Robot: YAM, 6 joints.
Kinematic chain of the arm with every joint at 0, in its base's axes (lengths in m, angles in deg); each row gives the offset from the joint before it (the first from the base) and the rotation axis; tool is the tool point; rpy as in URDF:
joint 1: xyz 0 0 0.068 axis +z
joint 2: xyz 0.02 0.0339 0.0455 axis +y
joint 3: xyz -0.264 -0.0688 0 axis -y
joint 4: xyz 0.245 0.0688 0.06 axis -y
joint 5: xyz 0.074 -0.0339 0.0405 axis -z
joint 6: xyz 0.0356 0 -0.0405 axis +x
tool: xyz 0 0 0 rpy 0 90 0
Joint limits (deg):
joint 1: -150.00..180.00
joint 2: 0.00..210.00
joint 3: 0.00..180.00
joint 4: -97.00..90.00
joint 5: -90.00..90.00
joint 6: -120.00..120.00
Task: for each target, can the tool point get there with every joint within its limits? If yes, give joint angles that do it. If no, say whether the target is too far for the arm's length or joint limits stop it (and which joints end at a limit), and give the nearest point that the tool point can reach.
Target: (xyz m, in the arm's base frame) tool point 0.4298 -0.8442 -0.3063
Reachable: no: too far | nearest point 0.2677 -0.5259 -0.1446 | short by 0.392 m
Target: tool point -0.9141 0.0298 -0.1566
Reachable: no: too far | nearest point -0.6188 0.0202 -0.0674 | short by 0.309 m
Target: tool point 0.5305 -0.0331 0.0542
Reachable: yes | joints -5.52 154.64 124.19 -42.29 -30.50 -54.21
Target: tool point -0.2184 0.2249 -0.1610
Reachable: yes | joints 140.15 166.21 65.74 24.19 66.64 -61.26
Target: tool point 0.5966 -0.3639 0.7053
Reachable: no: too far | nearest point 0.4198 -0.2561 0.5248 | short by 0.275 m
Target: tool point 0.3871 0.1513 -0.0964
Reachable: yes | joints 16.72 172.23 114.56 -67.08 -70.26 -81.34
